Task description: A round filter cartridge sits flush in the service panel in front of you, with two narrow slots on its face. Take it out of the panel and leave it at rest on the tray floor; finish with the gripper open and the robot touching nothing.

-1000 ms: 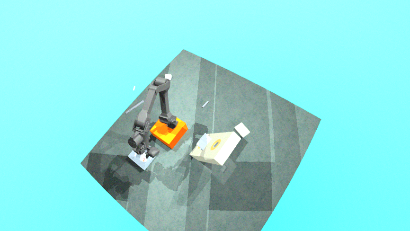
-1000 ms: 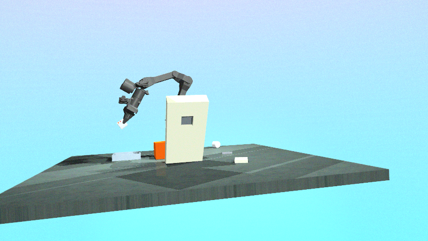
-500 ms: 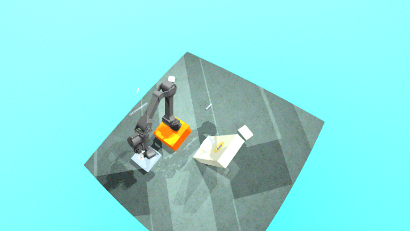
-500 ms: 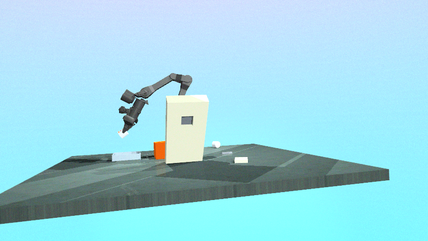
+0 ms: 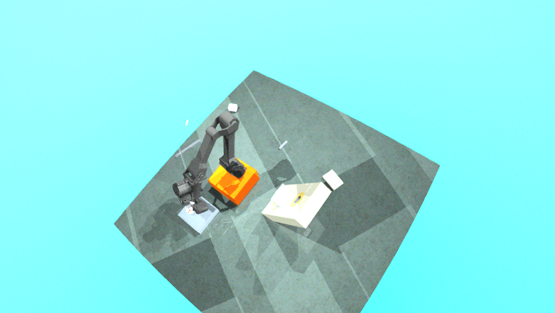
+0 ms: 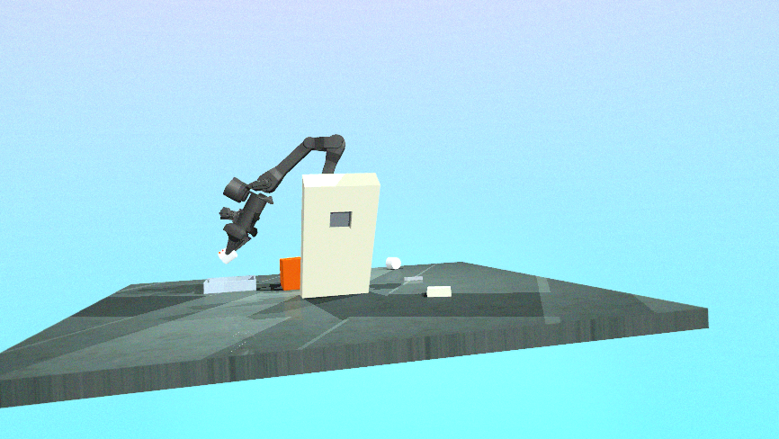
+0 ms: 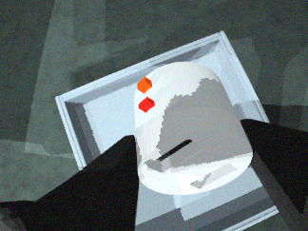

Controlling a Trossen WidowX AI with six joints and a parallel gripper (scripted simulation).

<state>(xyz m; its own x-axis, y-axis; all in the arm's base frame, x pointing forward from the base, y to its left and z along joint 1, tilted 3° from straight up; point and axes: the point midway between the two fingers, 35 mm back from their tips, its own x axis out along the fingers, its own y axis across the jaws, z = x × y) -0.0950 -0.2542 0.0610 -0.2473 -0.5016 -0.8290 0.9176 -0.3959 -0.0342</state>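
My gripper tip is now right at the filter cartridge. Also, from my gripper tip: white block: 530 mm ahead, 460 mm to the left, 100 mm below; then tray: 100 mm below; then service panel: 430 mm ahead, 220 mm to the left, 40 mm above.
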